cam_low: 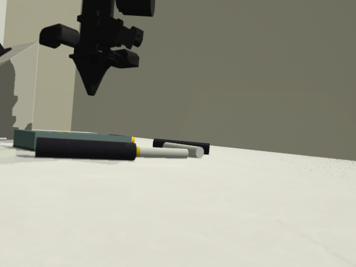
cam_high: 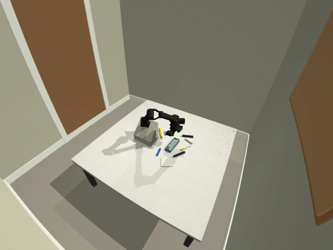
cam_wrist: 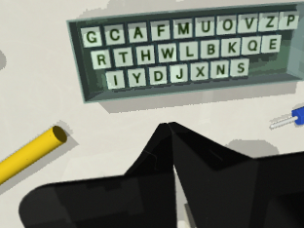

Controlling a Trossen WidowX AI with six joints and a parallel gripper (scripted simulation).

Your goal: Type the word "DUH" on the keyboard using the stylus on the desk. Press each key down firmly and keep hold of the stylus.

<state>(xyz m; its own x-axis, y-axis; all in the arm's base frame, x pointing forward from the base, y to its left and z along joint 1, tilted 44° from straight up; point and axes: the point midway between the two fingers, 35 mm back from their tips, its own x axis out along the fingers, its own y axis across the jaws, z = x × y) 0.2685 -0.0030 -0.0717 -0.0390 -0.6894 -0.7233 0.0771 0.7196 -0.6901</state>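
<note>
Now: gripper tip 6 cm past the blue stylus, 15 cm to the left of it and 9 cm above it. The rest, counted from my gripper tip: white cylinder: 15 cm ahead, 2 cm to the right, 9 cm below; then stylus tip: 7 cm behind, 12 cm to the right, 9 cm below; then small grey block: 12 cm behind, 9 cm to the left, 9 cm below.
</note>
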